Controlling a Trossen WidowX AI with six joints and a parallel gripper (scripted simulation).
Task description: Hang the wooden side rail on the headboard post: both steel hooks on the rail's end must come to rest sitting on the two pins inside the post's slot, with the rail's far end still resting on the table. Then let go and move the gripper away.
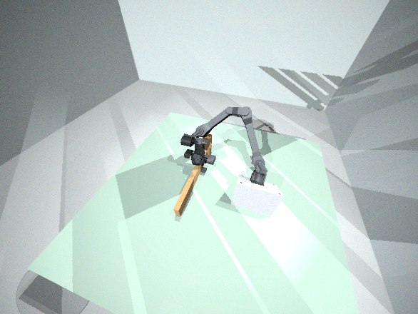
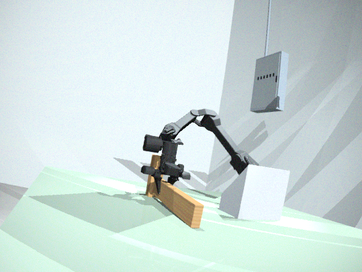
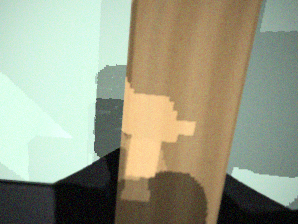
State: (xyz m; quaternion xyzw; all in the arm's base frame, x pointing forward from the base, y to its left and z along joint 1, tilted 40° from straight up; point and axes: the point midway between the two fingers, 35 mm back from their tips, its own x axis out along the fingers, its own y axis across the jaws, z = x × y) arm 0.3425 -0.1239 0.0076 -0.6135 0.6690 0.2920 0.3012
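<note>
My gripper tip is now 130 mm to the left of the headboard post, 40 mm below it and 10 mm past it.
</note>
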